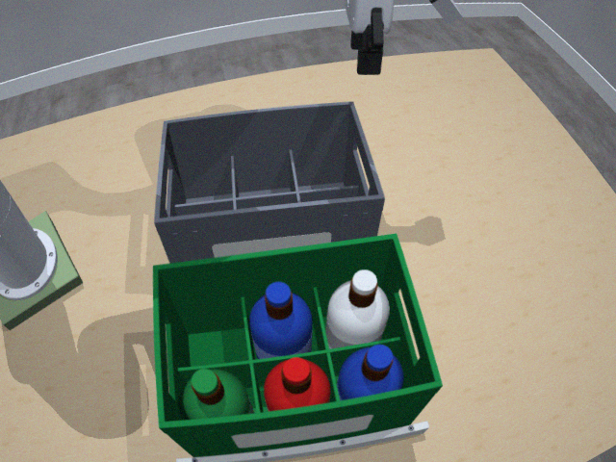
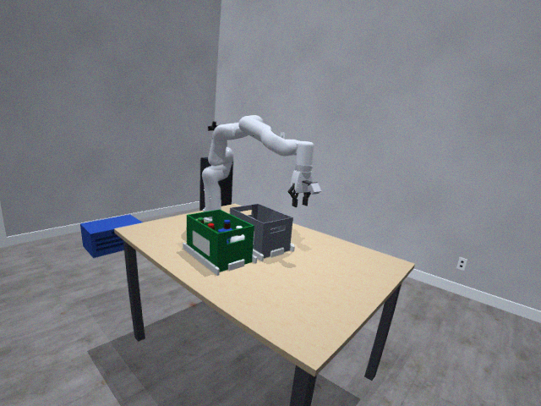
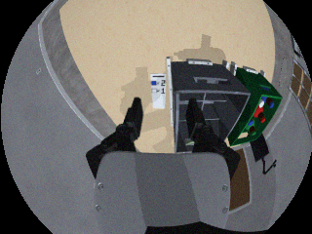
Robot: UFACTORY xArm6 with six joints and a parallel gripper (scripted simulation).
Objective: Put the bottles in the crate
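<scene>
Right now the green crate is 32 cm to the right of my hand, 21 cm behind it and 17 cm below it. The rest, counted from my hand: pick list: 25 cm below, 13 cm behind, 5 cm to the left; white-label bottle: 29 cm to the right, 16 cm below, 11 cm behind; grey crate: 17 cm below, 17 cm behind, 8 cm to the right.
</scene>
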